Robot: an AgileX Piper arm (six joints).
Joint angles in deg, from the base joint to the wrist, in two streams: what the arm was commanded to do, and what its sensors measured. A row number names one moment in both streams.
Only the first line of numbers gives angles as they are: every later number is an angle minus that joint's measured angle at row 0.
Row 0, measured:
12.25, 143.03, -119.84, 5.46, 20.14, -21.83
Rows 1 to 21, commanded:
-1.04, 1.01, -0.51, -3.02, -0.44, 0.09
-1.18, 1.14, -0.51, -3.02, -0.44, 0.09
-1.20, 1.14, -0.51, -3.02, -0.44, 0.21
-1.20, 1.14, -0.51, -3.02, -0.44, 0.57
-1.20, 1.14, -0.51, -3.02, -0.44, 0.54
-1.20, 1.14, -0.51, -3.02, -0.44, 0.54
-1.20, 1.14, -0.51, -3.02, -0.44, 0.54
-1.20, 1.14, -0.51, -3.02, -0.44, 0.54
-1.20, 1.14, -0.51, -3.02, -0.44, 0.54
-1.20, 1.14, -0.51, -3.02, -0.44, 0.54
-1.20, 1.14, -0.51, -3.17, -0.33, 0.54
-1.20, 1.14, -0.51, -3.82, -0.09, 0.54
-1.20, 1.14, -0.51, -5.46, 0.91, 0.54
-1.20, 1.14, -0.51, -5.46, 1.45, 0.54
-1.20, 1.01, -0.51, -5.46, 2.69, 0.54
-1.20, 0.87, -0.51, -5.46, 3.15, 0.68
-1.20, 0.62, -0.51, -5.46, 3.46, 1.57
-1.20, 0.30, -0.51, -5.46, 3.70, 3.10
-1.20, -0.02, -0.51, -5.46, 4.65, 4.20
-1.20, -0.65, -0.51, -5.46, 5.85, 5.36
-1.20, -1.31, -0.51, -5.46, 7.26, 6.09
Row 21, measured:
-0.69, 0.96, -0.11, -4.89, 3.31, 2.30
